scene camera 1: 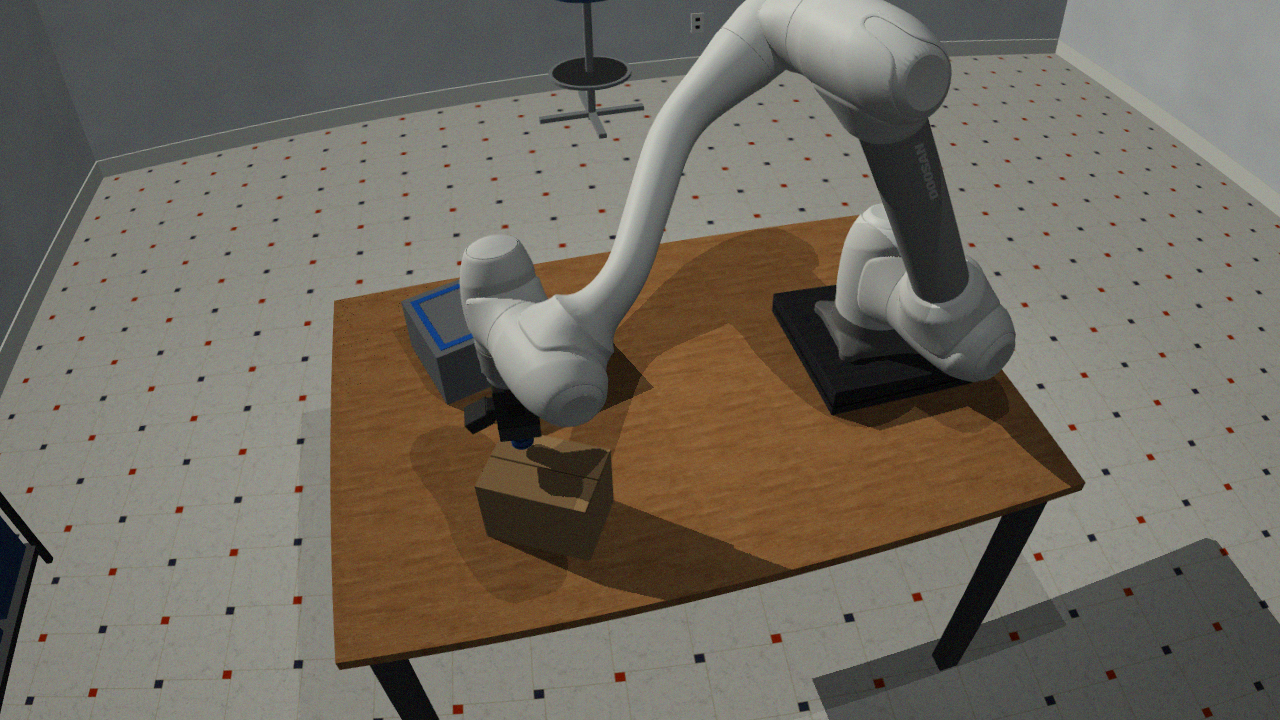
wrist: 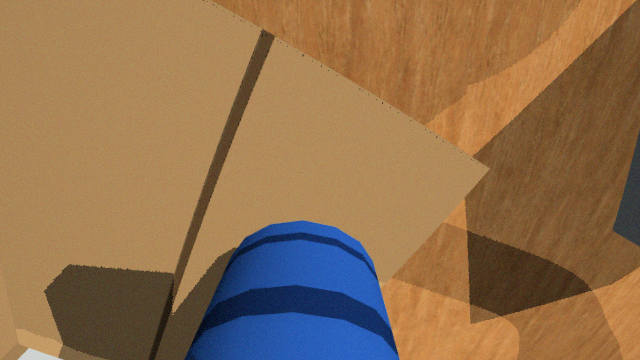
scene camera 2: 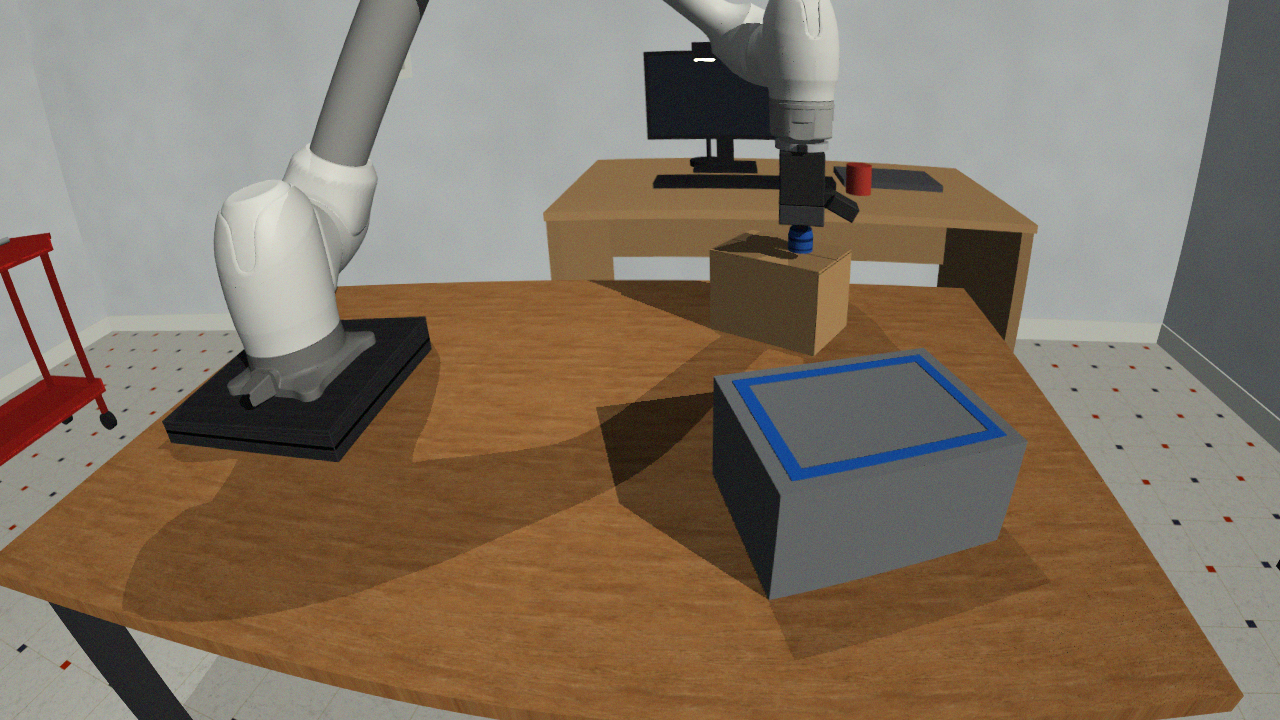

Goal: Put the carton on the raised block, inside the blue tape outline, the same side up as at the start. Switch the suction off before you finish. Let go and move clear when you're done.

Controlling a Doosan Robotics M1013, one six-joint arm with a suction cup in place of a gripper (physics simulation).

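Frame: origin at the arm's base, x back, y right, z up, level; millimetres.
Seen in the pictures: hand, tool point: (scene camera 1: pixel 522 441) (wrist: pixel 301 280) (scene camera 2: pixel 800 249); arm's base, link origin: (scene camera 1: pixel 868 329) (scene camera 2: pixel 302 366).
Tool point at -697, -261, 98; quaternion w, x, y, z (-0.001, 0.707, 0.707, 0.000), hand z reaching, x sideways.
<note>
Offsets run from my tool point to a thing's top centre, as dx, dy, dz. Level surfaces: height alone.
The closed brown carton {+27, -48, -15} (scene camera 1: pixel 535 514) (scene camera 2: pixel 763 302) (wrist: pixel 320 150) stands upright on the table, its seamed top facing up. My blue suction cup (scene camera 1: pixel 521 443) (scene camera 2: pixel 800 241) (wrist: pixel 302 235) points down at the carton's top, on the block side of the seam and off centre. It looks to be touching or very close; whether it is sealed on the carton does not show. The grey raised block {-64, +392, -25} (scene camera 1: pixel 460 376) (scene camera 2: pixel 895 519) (wrist: pixel 631 200) stands apart from the carton. The blue tape outline (scene camera 1: pixel 426 325) (scene camera 2: pixel 895 454) is on its top, partly hidden by my arm in scene camera 1.
My arm's base stands on a black plate (scene camera 1: pixel 805 358) (scene camera 2: pixel 384 394) at the other end of the table {dz -146} (scene camera 1: pixel 716 501) (scene camera 2: pixel 501 573). A desk (scene camera 2: pixel 581 201) with a monitor (scene camera 2: pixel 684 98) and a red mug (scene camera 2: pixel 858 179) stands behind the carton in scene camera 2.
</note>
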